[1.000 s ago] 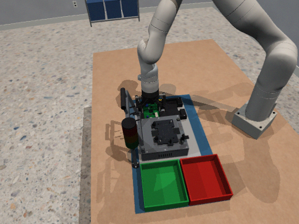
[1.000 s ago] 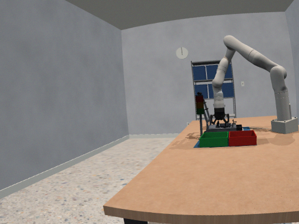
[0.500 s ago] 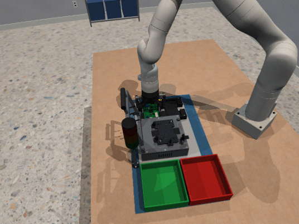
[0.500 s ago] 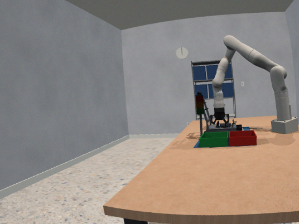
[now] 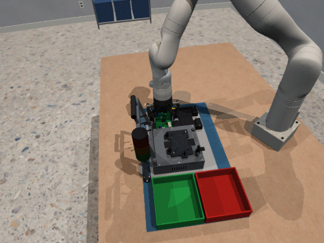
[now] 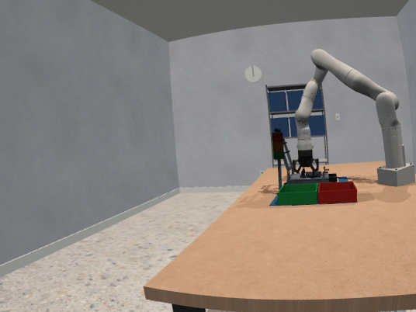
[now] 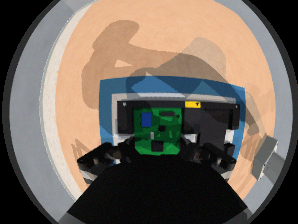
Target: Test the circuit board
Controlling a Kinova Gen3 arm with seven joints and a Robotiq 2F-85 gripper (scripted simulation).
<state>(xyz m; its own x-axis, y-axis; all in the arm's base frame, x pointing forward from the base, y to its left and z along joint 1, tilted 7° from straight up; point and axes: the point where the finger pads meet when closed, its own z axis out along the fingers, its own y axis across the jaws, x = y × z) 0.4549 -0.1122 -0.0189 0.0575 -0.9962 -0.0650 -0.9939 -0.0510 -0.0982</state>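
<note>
Right now my hand is right at the green circuit board. The rest, counted from my hand: red bin (36 cm to the left, 17 cm behind, 1 cm below); then green bin (37 cm to the left, 2 cm behind, 1 cm below); then tester lid (18 cm to the left, 16 cm above, 7 cm ahead).
</note>
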